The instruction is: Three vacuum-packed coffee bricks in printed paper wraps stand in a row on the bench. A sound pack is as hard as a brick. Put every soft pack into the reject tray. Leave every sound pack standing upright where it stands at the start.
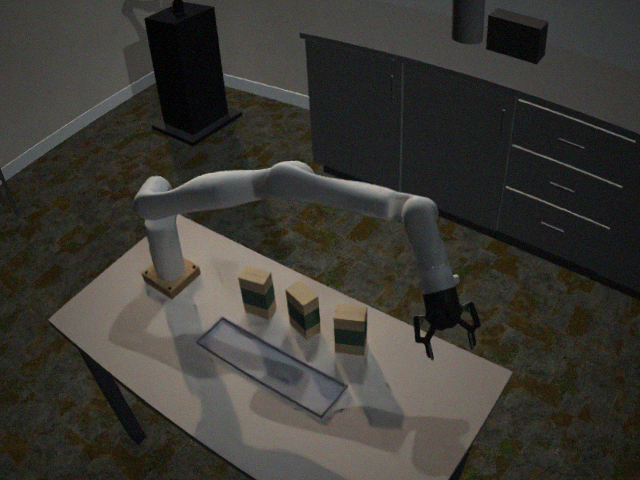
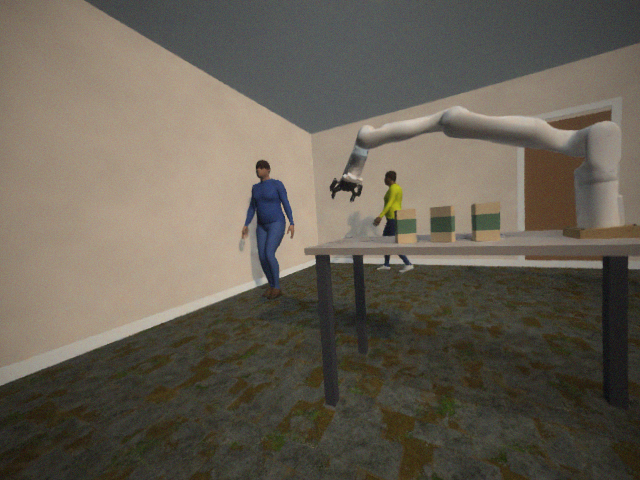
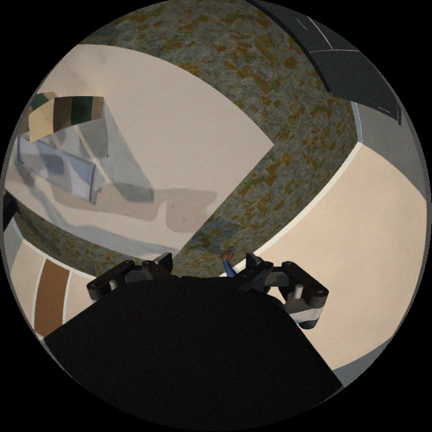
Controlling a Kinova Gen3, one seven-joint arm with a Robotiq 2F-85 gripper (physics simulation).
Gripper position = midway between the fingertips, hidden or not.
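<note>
I can see my gripper (image 1: 452, 354), and image 3 shows my gripper (image 3: 208, 261) too. There is also a reject tray (image 1: 305, 385), and I find the reject tray (image 3: 71, 174) in image 3 as well.
</note>
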